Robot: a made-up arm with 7 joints.
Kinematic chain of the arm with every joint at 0, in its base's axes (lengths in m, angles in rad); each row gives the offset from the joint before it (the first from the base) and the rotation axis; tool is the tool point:
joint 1: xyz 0 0.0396 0 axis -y
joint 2: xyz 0 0.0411 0 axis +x
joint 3: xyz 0 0 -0.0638 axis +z
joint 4: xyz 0 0 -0.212 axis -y
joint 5: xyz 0 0 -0.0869 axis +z
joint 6: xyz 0 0 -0.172 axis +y
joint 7: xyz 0 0 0 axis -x
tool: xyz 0 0 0
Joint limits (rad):
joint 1: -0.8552..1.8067
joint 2: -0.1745..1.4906
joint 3: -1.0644..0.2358
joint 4: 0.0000..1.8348
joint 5: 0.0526..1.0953
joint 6: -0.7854..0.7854
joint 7: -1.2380..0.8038
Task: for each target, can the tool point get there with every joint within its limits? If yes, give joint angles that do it. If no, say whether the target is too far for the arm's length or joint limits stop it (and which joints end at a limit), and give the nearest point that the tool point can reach.
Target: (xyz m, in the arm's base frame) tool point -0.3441 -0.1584 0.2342
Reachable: no: joint limits stop it (at a limit: joint 1, joint 2, joint 4) | nearest point 0.1279 -0.1223 0.2197 | short by 0.474 m
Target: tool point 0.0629 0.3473 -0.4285
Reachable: yes | joints -0.1610 0.7321 -0.5359 0.6280 0.5831 0.0224 -0.6033
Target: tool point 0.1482 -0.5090 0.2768
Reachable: no: too far | nearest point 0.2101 -0.1923 0.1795 | short by 0.337 m
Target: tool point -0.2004 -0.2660 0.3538
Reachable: no: joint limits stop it (at a limit: joint 1, joint 2, joint 4) | nearest point 0.1279 -0.1224 0.2196 | short by 0.383 m
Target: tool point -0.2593 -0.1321 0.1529
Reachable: no: joint limits stop it (at a limit: joint 1, joint 2, joint 4) | nearest point 0.1295 -0.1433 0.1972 | short by 0.391 m
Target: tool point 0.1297 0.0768 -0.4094
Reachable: yes | joints -0.0304 0.5152 -0.9604 1.2770 0.7392 -0.6106 -0.8865
